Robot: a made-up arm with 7 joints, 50 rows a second.
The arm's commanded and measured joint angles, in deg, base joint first. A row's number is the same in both.
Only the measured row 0 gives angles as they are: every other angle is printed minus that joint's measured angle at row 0.
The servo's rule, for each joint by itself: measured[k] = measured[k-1] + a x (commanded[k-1-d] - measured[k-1]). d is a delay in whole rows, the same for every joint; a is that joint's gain. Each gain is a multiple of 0.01, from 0.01 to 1. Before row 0 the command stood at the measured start. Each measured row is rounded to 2 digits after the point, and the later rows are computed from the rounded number. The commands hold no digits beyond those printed.
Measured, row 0:
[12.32 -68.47 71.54 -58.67 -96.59 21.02 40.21]
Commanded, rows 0 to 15:
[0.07 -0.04 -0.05 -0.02 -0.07 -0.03 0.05]
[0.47 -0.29 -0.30 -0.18 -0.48 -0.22 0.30]
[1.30 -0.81 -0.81 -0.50 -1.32 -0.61 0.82]
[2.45 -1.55 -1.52 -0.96 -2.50 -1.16 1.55]
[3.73 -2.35 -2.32 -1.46 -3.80 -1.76 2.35]
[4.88 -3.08 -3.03 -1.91 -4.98 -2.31 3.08]
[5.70 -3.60 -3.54 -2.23 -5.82 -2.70 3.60]
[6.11 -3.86 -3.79 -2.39 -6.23 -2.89 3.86]
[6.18 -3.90 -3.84 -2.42 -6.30 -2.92 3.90]
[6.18 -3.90 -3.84 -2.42 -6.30 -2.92 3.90]
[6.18 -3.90 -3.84 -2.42 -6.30 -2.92 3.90]
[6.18 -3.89 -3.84 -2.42 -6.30 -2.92 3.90]
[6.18 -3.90 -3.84 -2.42 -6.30 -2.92 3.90]
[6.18 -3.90 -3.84 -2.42 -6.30 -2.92 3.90]
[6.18 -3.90 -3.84 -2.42 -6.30 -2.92 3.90]
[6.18 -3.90 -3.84 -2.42 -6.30 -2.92 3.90]
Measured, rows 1 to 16:
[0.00 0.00 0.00 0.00 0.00 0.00 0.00]
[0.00 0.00 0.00 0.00 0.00 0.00 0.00]
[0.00 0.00 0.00 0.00 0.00 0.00 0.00]
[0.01 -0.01 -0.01 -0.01 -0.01 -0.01 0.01]
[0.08 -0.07 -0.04 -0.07 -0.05 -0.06 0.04]
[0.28 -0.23 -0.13 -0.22 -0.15 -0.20 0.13]
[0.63 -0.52 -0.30 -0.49 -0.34 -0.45 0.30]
[1.13 -0.92 -0.54 -0.84 -0.62 -0.79 0.55]
[1.73 -1.40 -0.84 -1.23 -0.97 -1.19 0.85]
[2.37 -1.88 -1.16 -1.59 -1.36 -1.58 1.18]
[2.97 -2.32 -1.48 -1.88 -1.75 -1.92 1.50]
[3.48 -2.67 -1.76 -2.07 -2.11 -2.18 1.79]
[3.91 -2.94 -2.01 -2.20 -2.45 -2.37 2.04]
[4.27 -3.15 -2.23 -2.28 -2.76 -2.51 2.26]
[4.58 -3.31 -2.42 -2.33 -3.04 -2.62 2.46]
[4.84 -3.44 -2.59 -2.36 -3.30 -2.70 2.63]
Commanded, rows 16 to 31:
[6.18 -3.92 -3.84 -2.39 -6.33 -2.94 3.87]
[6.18 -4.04 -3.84 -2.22 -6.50 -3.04 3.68]
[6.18 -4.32 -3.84 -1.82 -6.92 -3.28 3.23]
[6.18 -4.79 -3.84 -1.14 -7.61 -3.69 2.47]
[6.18 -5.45 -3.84 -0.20 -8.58 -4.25 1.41]
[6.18 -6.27 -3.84 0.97 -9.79 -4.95 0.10]
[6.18 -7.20 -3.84 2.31 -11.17 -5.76 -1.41]
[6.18 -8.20 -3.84 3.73 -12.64 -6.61 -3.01]
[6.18 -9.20 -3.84 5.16 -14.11 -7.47 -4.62]
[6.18 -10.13 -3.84 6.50 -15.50 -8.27 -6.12]
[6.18 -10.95 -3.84 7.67 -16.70 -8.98 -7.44]
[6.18 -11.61 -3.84 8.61 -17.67 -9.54 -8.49]
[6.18 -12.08 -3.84 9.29 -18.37 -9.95 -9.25]
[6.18 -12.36 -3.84 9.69 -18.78 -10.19 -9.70]
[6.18 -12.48 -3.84 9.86 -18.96 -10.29 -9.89]
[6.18 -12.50 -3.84 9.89 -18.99 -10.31 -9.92]
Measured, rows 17 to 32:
[5.05 -3.54 -2.74 -2.38 -3.54 -2.76 2.78]
[5.23 -3.62 -2.87 -2.39 -3.76 -2.80 2.91]
[5.38 -3.68 -2.99 -2.40 -3.96 -2.83 3.03]
[5.51 -3.73 -3.09 -2.40 -4.15 -2.86 3.13]
[5.62 -3.80 -3.18 -2.34 -4.34 -2.91 3.20]
[5.71 -3.91 -3.26 -2.15 -4.55 -3.01 3.20]
[5.79 -4.10 -3.33 -1.79 -4.79 -3.19 3.11]
[5.85 -4.40 -3.39 -1.22 -5.09 -3.47 2.91]
[5.90 -4.81 -3.44 -0.43 -5.47 -3.85 2.57]
[5.94 -5.34 -3.49 0.56 -5.93 -4.35 2.09]
[5.98 -5.97 -3.53 1.70 -6.47 -4.94 1.48]
[6.01 -6.68 -3.57 2.95 -7.08 -5.60 0.75]
[6.04 -7.44 -3.60 4.23 -7.75 -6.29 -0.07]
[6.06 -8.21 -3.63 5.47 -8.47 -6.99 -0.95]
[6.08 -8.96 -3.66 6.60 -9.21 -7.65 -1.85]
[6.10 -9.65 -3.68 7.57 -9.94 -8.25 -2.74]

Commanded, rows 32 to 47:
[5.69 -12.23 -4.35 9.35 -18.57 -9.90 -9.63]
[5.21 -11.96 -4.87 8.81 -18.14 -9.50 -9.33]
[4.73 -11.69 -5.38 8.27 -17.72 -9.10 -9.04]
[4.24 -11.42 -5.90 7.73 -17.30 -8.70 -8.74]
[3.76 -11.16 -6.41 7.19 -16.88 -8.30 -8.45]
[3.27 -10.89 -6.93 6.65 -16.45 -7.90 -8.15]
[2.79 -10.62 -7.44 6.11 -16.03 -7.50 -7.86]
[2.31 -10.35 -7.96 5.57 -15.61 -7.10 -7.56]
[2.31 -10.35 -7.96 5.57 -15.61 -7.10 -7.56]
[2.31 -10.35 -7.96 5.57 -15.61 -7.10 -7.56]
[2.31 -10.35 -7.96 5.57 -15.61 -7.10 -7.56]
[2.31 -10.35 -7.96 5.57 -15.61 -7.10 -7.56]
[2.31 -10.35 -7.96 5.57 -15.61 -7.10 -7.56]
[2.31 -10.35 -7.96 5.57 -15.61 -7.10 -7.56]
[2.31 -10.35 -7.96 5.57 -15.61 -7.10 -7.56]
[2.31 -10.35 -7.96 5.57 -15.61 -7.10 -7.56]
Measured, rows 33 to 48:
[6.11 -10.25 -3.70 8.33 -10.65 -8.75 -3.58]
[6.12 -10.74 -3.72 8.88 -11.31 -9.15 -4.34]
[6.13 -11.13 -3.73 9.24 -11.92 -9.45 -5.01]
[6.06 -11.37 -3.80 9.28 -12.45 -9.57 -5.56]
[5.92 -11.50 -3.93 9.11 -12.91 -9.55 -6.01]
[5.73 -11.54 -4.10 8.81 -13.29 -9.43 -6.37]
[5.49 -11.51 -4.32 8.42 -13.61 -9.24 -6.65]
[5.21 -11.43 -4.57 7.98 -13.87 -9.00 -6.87]
[4.90 -11.31 -4.85 7.50 -14.08 -8.71 -7.02]
[4.56 -11.16 -5.16 7.00 -14.24 -8.40 -7.12]
[4.20 -10.98 -5.50 6.49 -14.35 -8.06 -7.17]
[3.90 -10.84 -5.80 6.16 -14.45 -7.81 -7.22]
[3.65 -10.73 -6.06 5.95 -14.54 -7.63 -7.26]
[3.44 -10.65 -6.29 5.81 -14.63 -7.49 -7.30]
[3.26 -10.58 -6.49 5.72 -14.71 -7.39 -7.33]
[3.11 -10.53 -6.67 5.67 -14.78 -7.31 -7.36]

